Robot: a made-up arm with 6 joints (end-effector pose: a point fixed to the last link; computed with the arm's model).
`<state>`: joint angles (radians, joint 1 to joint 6).
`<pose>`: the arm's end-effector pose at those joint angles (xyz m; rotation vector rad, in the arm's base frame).
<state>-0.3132 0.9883 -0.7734 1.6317 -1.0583 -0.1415</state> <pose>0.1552 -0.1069 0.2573 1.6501 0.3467 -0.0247</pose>
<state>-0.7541 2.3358 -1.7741 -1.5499 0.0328 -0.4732</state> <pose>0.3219 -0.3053 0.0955 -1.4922 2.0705 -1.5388</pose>
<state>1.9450 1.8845 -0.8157 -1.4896 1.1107 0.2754</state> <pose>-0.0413 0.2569 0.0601 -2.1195 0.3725 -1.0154</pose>
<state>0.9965 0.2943 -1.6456 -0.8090 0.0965 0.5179</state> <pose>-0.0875 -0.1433 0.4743 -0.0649 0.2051 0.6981</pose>
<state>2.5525 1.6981 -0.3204 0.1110 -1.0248 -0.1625</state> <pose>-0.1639 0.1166 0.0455 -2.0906 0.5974 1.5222</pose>
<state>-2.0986 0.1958 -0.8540 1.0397 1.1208 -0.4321</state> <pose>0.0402 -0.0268 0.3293 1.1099 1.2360 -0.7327</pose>
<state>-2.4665 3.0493 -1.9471 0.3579 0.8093 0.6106</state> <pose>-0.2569 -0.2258 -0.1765 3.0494 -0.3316 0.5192</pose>
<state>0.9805 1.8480 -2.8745 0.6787 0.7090 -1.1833</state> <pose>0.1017 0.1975 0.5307 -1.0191 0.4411 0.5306</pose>
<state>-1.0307 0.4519 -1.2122 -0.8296 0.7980 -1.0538</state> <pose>-0.0180 -0.0338 0.4081 -0.0242 -1.9657 2.4159</pose>
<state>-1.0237 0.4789 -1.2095 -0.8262 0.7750 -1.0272</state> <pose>-0.0120 -0.0417 0.4081 -0.0104 -1.9904 2.4302</pose>
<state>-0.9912 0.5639 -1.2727 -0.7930 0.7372 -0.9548</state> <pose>0.0001 -0.0545 0.4190 0.0129 1.9172 -2.3391</pose>
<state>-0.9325 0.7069 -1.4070 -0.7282 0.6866 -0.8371</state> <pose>0.0205 -0.0717 0.4401 0.0361 1.7869 -2.1715</pose>
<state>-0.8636 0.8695 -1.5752 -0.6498 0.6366 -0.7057</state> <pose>0.0462 -0.0885 0.4632 0.0698 1.6466 -1.9642</pose>
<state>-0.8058 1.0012 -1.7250 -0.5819 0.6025 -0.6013</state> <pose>0.0683 -0.0991 0.4811 0.0999 1.5364 -1.7842</pose>
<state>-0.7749 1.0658 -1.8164 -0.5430 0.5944 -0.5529</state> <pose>0.0775 -0.1011 0.4918 0.1178 1.4749 -1.6903</pose>
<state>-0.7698 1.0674 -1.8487 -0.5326 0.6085 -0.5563</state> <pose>0.0737 -0.0966 0.4972 0.1251 1.4547 -1.6831</pose>
